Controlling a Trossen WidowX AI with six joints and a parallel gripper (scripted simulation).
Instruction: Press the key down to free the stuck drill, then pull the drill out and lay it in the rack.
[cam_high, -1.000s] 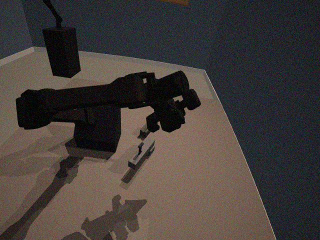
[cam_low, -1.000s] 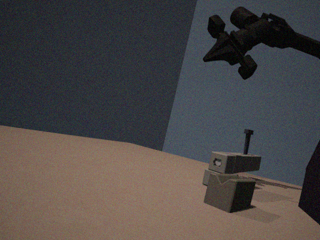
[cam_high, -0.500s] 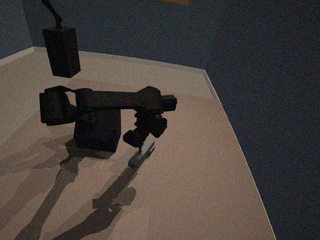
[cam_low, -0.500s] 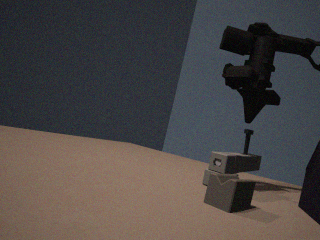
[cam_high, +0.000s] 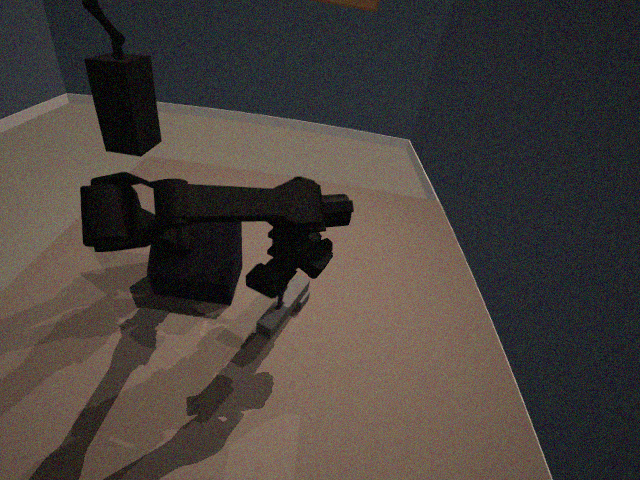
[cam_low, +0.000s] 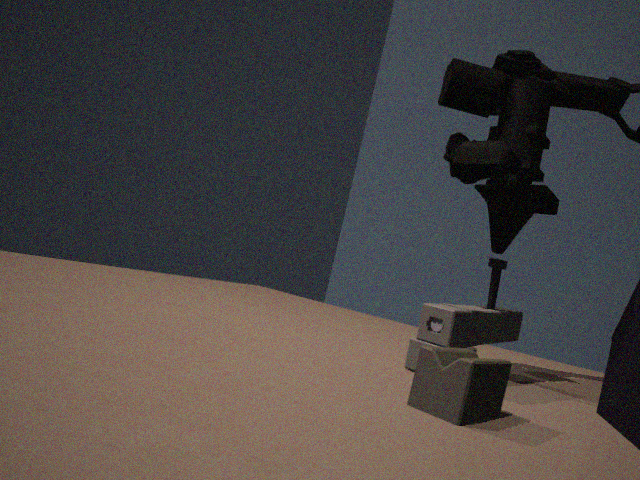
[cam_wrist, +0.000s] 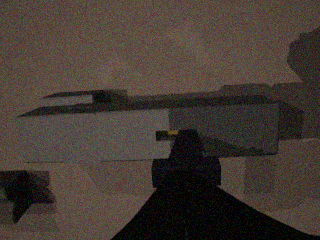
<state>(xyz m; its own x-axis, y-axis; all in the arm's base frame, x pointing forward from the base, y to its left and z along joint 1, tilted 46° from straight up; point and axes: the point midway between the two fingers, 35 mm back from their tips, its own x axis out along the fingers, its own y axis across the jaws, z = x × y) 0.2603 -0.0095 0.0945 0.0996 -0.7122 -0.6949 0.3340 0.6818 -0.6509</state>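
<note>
Right now my gripper tip is 4 cm above the dark key. Round my gripper tip: rack 1 cm behind, 21 cm to the left, 12 cm below; drill 1 cm ahead, 4 cm to the left, 9 cm below; grey housing block 1 cm ahead, 2 cm to the left, 9 cm below.
</note>
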